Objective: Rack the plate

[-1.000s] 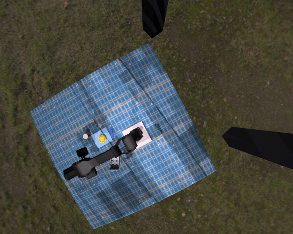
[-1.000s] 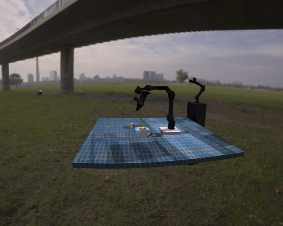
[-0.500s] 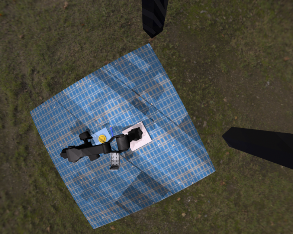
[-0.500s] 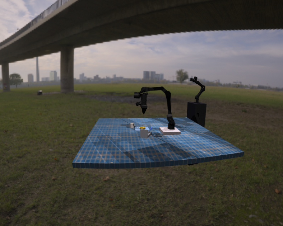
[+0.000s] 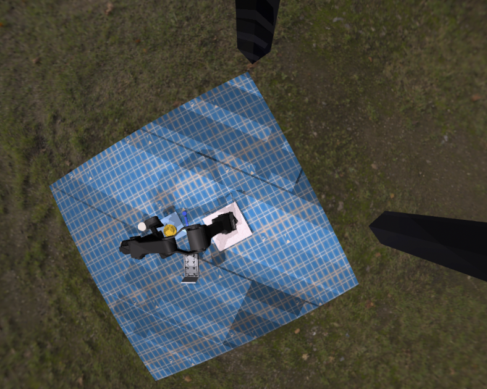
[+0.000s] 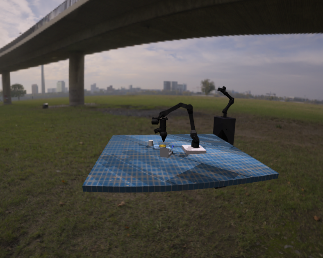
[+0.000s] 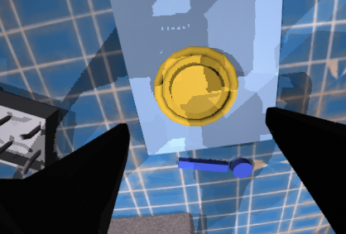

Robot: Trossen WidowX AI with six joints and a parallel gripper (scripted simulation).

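Right now the yellow plate is 5 cm below my gripper tip and 1 cm to the right of it. The rest, counted from my gripper tip: white cup 11 cm to the right, 9 cm ahead, 4 cm below; then dish rack 20 cm to the left, 4 cm below, 3 cm ahead; then blue spoon 10 cm behind, 6 cm below, 1 cm to the right.
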